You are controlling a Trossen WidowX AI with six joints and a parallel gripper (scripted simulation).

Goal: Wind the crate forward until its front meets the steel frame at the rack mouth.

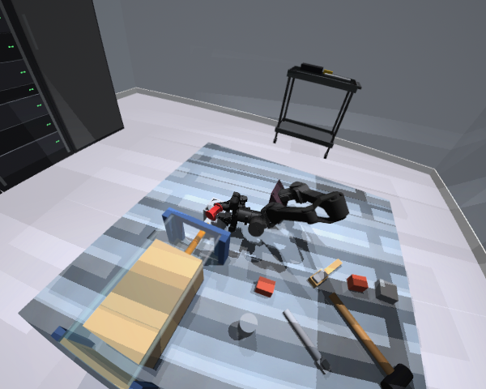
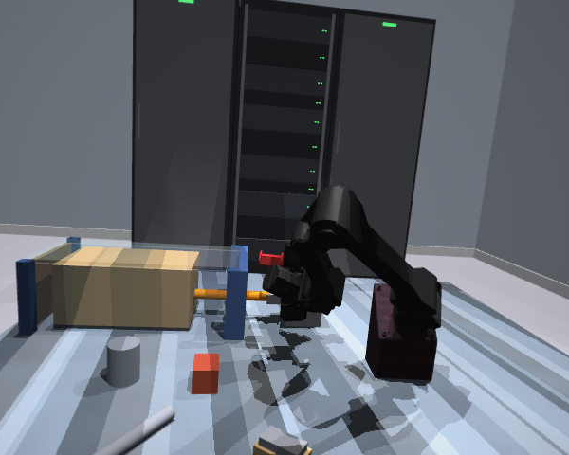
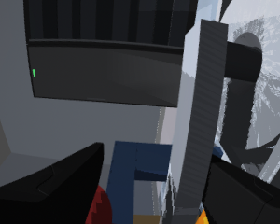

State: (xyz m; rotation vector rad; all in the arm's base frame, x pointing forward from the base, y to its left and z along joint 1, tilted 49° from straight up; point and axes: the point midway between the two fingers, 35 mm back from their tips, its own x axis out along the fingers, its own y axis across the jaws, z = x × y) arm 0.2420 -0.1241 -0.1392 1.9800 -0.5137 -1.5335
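The red knob lies 40 mm ahead of my gripper tip, 30 mm to the left of it and 20 mm above it. Also, from my gripper tip: crank handle 10 mm ahead, 10 mm to the left, 10 mm below; grey winch 60 mm behind, 20 mm to the right, 100 mm below; frame 110 mm ahead, 20 mm below.
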